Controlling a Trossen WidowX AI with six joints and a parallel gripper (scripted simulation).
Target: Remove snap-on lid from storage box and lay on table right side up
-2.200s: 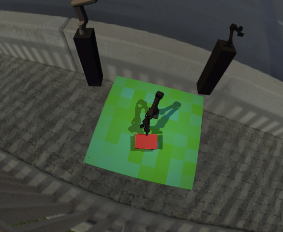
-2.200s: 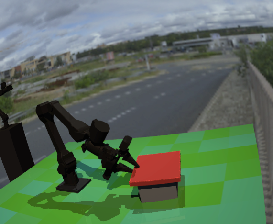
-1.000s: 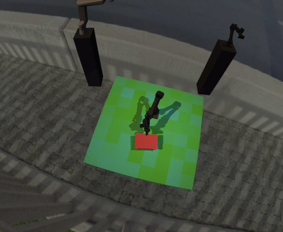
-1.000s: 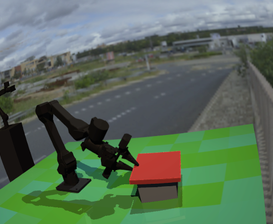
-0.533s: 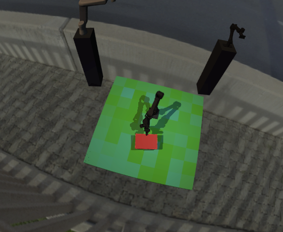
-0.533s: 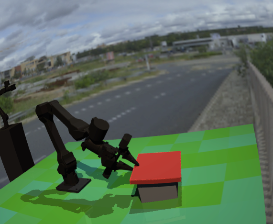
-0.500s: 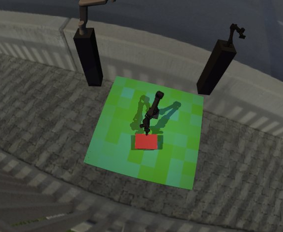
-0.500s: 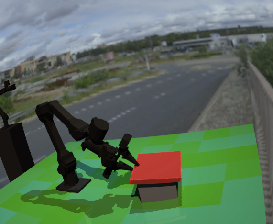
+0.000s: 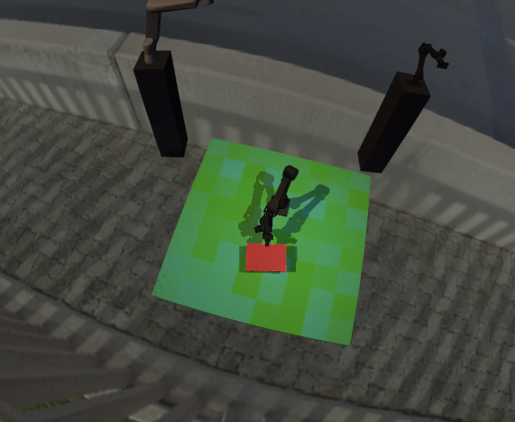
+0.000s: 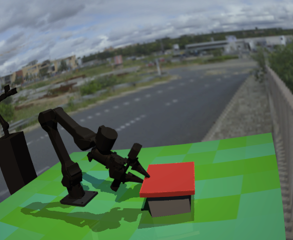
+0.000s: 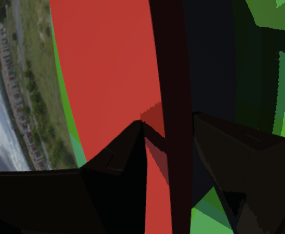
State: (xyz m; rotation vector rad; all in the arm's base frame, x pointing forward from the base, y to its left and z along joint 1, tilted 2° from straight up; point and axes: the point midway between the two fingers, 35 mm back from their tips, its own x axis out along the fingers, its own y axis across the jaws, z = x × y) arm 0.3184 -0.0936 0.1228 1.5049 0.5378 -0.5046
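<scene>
The red lid is 80 mm ahead of my gripper tip. Also, from my gripper tip: grey storage box (70 mm ahead, 60 mm below).
</scene>
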